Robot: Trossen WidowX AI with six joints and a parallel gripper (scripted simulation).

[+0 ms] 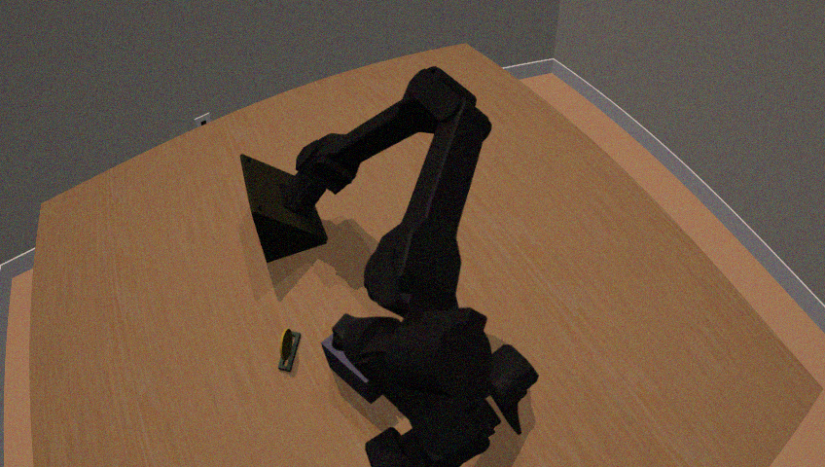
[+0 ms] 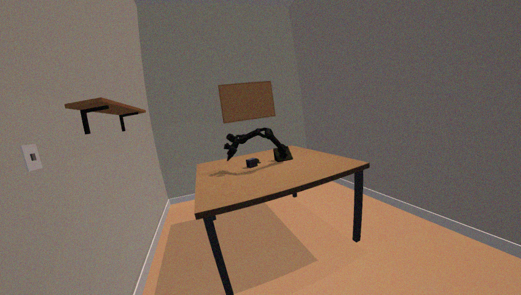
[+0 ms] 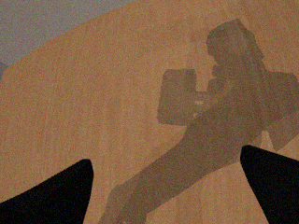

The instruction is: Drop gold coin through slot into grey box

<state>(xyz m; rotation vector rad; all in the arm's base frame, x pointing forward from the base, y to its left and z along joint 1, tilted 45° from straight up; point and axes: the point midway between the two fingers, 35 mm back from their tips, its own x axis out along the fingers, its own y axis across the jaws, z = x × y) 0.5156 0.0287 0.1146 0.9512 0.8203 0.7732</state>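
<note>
My gripper tip is 270 mm past the gold coin, 190 mm to the left of it and 100 mm above it.
</note>
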